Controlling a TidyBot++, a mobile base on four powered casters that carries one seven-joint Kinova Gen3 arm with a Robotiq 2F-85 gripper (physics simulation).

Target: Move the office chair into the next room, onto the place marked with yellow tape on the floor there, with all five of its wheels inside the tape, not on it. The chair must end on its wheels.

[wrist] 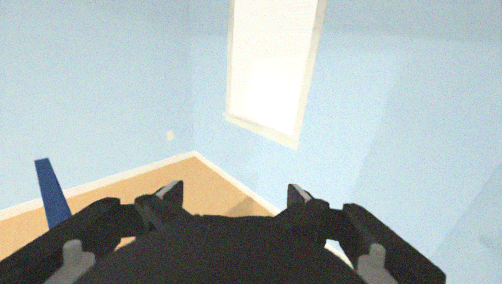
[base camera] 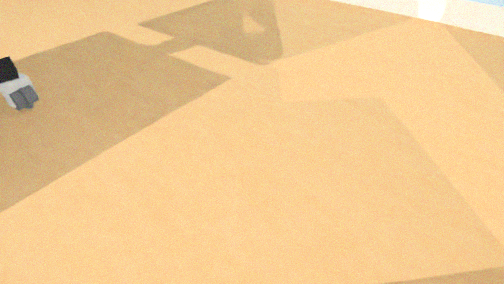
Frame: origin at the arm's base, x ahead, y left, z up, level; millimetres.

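Seen in the pictures: gripper, fingertip midpoint: (wrist: 236, 193).
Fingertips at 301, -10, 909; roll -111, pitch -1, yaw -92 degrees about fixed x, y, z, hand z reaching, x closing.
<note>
Pixels of each thing's top centre, then the offset from my fingertips to it, as dx, dy, dz. "spot": a spot on its surface instead. Level surfaces: height alone.
- grey part, surface spot: (base camera: 21, 90) spot: +372, +455, -1254
- wooden floor, surface height: dz -1305
- bright window, surface spot: (wrist: 272, 65) spot: +1431, -264, +44
My gripper (wrist: 236, 193) is open, its two black fingertips wide apart in the wrist view with no object between them. It is raised and faces a room corner. A dark blue narrow strip (wrist: 52, 192) rises from behind the left finger; I cannot tell what it belongs to. A small black and grey part (base camera: 21, 90) shows at the left edge of the base camera view; I cannot tell if it is part of the office chair. No whole office chair and no yellow tape show in either view.
Pale blue walls (wrist: 110, 75) meet at a corner above the wooden floor (base camera: 225, 190) (wrist: 175, 175), with white baseboard (base camera: 475, 21) (wrist: 227, 174) along them. A bright window (wrist: 272, 65) is in the wall ahead. A small outlet plate (wrist: 170, 135) is on the left wall. Shadows lie across the floor.
</note>
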